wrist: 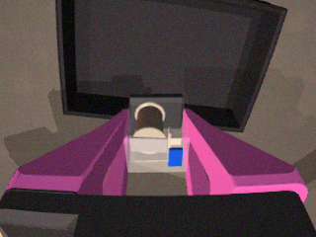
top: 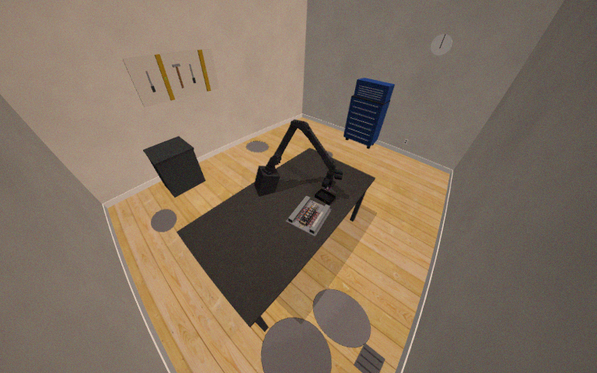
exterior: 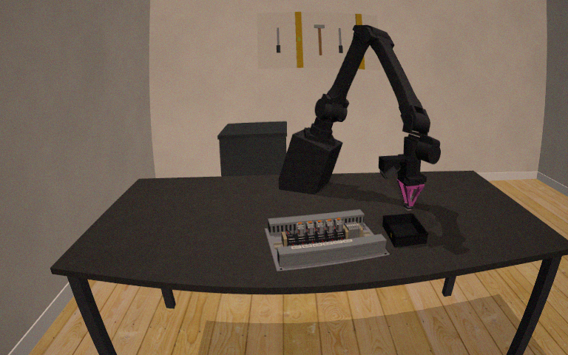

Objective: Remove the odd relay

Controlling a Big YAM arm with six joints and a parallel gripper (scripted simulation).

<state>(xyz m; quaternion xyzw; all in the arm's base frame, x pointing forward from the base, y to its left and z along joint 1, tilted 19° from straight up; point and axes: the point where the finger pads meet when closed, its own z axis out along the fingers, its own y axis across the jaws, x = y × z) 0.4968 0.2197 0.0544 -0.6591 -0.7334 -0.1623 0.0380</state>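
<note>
Now: hand 9 cm above the black tray and 1 cm past it. The rest, counted from my hand: relay: right at my hand.
</note>
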